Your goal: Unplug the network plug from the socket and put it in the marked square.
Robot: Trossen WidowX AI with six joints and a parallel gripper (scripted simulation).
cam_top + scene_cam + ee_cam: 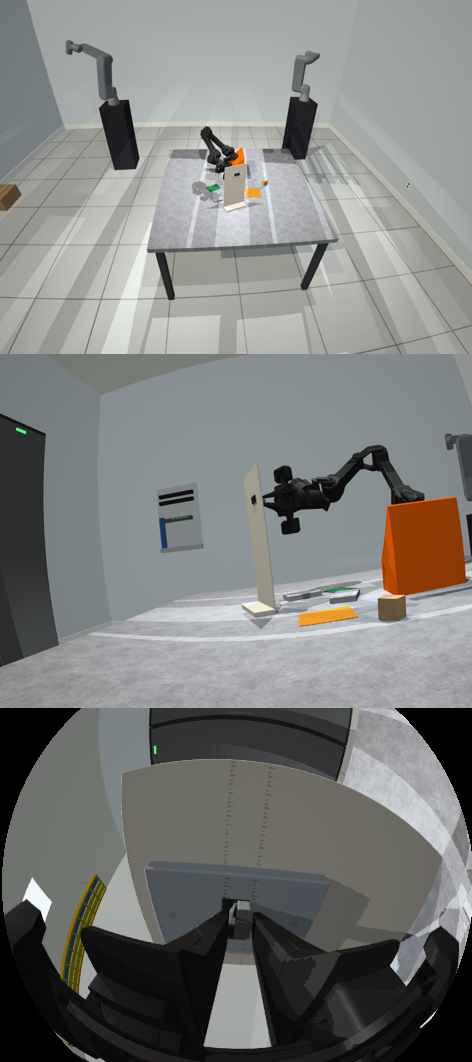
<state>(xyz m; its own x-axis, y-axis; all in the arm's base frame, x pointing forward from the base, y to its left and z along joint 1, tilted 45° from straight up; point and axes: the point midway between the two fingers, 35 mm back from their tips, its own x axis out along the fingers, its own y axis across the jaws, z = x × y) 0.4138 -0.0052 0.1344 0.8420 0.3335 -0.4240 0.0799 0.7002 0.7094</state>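
Now: gripper tip 290 mm above the orange marked square, 190 mm to the right of it and 120 mm past it. Also, from my gripper tip: beige panel 120 mm below, 20 mm ahead, 10 mm to the left; grey network plug 10 mm ahead; brown cube 310 mm to the left, 270 mm below, 230 mm behind.
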